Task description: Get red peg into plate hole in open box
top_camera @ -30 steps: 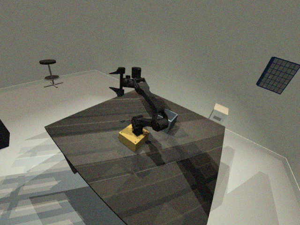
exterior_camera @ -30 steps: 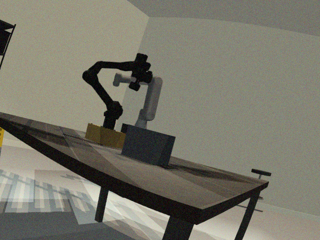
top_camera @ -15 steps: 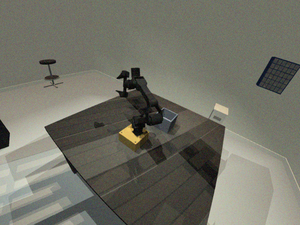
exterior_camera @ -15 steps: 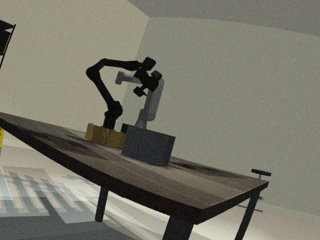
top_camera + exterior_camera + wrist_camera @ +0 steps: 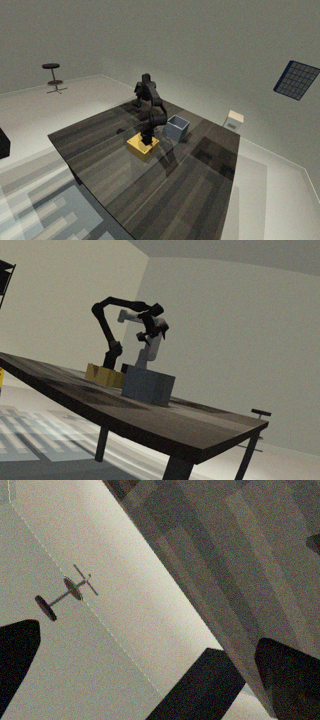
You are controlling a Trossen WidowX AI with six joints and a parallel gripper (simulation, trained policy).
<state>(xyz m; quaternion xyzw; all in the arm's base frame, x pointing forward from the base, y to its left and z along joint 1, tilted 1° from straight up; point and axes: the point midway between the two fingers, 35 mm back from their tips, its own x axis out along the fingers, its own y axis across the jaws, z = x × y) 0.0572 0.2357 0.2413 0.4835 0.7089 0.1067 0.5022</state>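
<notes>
Right now the red peg is 80 mm ahead of my gripper tip, 120 mm to the right of it and 260 mm below it. Round my gripper tip: light plate 280 mm ahead, 280 mm to the right, 260 mm below.
</notes>
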